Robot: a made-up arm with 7 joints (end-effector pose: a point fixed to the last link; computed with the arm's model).
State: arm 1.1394 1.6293 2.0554 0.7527 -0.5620 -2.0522 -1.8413
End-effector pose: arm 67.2 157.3 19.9 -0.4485 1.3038 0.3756
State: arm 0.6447 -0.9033 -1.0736 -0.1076 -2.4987 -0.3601 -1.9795
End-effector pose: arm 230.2 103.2 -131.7 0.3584 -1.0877 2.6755
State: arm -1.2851 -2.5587 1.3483 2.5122 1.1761 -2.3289 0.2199
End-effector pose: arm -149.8 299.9 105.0 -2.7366 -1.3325 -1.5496
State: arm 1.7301 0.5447 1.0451 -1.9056 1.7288 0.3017 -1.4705
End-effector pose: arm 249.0 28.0 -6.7 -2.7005 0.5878 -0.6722
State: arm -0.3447 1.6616 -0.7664 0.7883 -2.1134 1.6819 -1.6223
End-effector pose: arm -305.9 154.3 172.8 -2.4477 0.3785 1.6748
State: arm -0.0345 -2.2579 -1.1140 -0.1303 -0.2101 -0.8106 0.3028
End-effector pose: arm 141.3 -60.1 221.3 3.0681 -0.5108 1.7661
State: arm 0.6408 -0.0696 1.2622 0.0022 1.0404 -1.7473 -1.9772
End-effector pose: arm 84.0 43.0 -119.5 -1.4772 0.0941 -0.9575
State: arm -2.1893 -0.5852 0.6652 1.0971 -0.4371 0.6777 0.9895
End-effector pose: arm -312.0 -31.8 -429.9 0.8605 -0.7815 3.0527
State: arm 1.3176 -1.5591 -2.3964 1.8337 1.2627 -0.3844 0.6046
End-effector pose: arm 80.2 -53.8 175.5 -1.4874 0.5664 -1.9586
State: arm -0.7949 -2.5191 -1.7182 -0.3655 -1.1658 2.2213 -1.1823
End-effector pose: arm 64.6 205.0 264.8 -1.0152 -0.4731 2.0239
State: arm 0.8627 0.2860 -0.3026 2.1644 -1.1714 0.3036 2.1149
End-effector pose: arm 181.5 204.1 -463.4 0.3607 -0.3366 1.4156
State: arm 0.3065 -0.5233 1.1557 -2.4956 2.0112 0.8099 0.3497
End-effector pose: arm 29.9 34.1 -202.4 2.9355 -1.1436 1.1462
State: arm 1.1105 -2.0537 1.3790 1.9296 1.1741 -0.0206 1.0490
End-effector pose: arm 378.3 54.5 -1.6 -0.3474 -1.2206 1.9930
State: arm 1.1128 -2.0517 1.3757 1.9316 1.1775 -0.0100 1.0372
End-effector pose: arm 377.6 55.4 -0.7 -0.3606 -1.2290 2.0136
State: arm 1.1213 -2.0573 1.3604 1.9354 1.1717 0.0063 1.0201
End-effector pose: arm 379.5 52.9 0.6 -0.3777 -1.2295 2.0253
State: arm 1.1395 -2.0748 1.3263 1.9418 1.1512 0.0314 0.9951
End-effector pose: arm 385.4 44.5 2.6 -0.3986 -1.2167 2.0214
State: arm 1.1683 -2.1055 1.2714 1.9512 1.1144 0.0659 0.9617
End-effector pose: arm 395.1 29.0 5.3 -0.4209 -1.1875 1.9987
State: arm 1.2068 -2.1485 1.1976 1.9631 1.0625 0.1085 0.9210
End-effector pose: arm 406.9 5.8 9.0 -0.4426 -1.1405 1.9584
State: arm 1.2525 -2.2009 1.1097 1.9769 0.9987 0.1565 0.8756
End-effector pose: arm 418.6 -24.4 13.9 -0.4613 -1.0766 1.9046
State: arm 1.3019 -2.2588 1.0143 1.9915 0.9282 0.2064 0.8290
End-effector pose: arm 427.7 -59.7 20.1 -0.4742 -0.9994 1.8423
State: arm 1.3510 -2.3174 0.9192 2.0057 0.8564 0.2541 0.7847
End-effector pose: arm 432.6 -96.8 27.6 -0.4813 -0.9154 1.7779
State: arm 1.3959 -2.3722 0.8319 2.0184 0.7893 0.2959 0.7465
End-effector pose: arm 433.2 -131.9 36.0 -0.4829 -0.8321 1.7167
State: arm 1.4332 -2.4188 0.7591 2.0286 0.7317 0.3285 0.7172
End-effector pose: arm 430.9 -161.7 44.3 -0.4821 -0.7575 1.6640
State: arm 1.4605 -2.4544 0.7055 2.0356 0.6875 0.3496 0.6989
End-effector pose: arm 427.6 -184.3 51.5 -0.4815 -0.6975 1.6227
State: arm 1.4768 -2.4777 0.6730 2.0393 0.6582 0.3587 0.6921
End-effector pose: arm 425.0 -199.0 57.0 -0.4832 -0.6549 1.5947
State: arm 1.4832 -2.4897 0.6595 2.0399 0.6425 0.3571 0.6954
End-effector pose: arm 424.0 -206.7 60.5 -0.4880 -0.6294 1.5784
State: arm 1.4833 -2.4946 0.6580 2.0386 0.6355 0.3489 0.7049
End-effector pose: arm 424.2 -210.0 62.6 -0.4946 -0.6149 1.5695
